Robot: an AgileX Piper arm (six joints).
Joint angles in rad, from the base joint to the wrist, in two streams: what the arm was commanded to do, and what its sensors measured. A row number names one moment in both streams.
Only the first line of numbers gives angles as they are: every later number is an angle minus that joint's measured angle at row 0.
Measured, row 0:
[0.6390 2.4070 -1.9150 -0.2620 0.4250 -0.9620]
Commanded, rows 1 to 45:
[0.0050 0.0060 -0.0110 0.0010 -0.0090 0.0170]
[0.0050 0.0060 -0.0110 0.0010 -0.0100 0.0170]
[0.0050 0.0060 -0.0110 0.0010 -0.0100 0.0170]
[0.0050 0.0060 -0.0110 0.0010 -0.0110 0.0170]
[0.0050 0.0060 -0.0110 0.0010 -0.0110 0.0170]
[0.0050 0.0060 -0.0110 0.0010 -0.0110 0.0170]
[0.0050 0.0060 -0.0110 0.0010 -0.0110 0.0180]
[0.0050 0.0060 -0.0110 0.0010 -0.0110 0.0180]
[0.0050 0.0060 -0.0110 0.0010 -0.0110 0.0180]
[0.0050 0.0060 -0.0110 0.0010 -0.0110 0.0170]
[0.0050 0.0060 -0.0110 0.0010 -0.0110 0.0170]
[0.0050 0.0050 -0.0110 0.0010 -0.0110 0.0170]
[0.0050 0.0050 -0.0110 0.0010 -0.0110 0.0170]
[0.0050 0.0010 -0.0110 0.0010 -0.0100 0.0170]
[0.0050 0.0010 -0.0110 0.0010 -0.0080 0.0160]
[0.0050 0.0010 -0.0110 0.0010 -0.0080 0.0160]
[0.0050 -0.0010 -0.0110 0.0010 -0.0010 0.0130]
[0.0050 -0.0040 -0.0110 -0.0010 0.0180 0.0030]
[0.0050 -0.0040 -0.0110 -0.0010 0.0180 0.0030]
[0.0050 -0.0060 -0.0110 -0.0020 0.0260 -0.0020]
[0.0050 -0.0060 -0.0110 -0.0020 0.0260 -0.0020]
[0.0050 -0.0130 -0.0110 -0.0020 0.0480 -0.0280]
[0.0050 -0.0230 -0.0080 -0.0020 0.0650 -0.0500]
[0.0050 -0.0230 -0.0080 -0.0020 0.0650 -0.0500]
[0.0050 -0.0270 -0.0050 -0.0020 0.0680 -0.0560]
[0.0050 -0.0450 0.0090 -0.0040 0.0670 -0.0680]
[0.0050 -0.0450 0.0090 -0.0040 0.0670 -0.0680]
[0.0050 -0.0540 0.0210 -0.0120 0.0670 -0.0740]
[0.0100 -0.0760 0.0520 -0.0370 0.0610 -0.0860]
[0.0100 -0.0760 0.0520 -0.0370 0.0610 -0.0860]
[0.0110 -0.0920 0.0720 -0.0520 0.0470 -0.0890]
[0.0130 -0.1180 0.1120 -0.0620 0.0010 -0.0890]
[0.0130 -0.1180 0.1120 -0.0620 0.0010 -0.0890]
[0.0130 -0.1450 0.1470 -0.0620 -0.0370 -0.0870]
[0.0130 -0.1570 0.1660 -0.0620 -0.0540 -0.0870]
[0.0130 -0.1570 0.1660 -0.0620 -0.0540 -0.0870]
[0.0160 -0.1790 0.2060 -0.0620 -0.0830 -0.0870]
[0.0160 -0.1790 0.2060 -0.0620 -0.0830 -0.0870]
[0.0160 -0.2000 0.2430 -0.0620 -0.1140 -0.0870]
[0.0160 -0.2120 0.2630 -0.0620 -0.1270 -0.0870]
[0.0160 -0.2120 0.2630 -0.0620 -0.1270 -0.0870]
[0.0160 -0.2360 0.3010 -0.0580 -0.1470 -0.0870]
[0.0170 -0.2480 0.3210 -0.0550 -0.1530 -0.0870]
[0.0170 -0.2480 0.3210 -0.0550 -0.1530 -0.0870]
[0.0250 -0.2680 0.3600 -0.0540 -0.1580 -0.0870]
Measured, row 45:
[0.0120 -0.2130 0.3220 -0.0400 -0.0810 -0.0830]
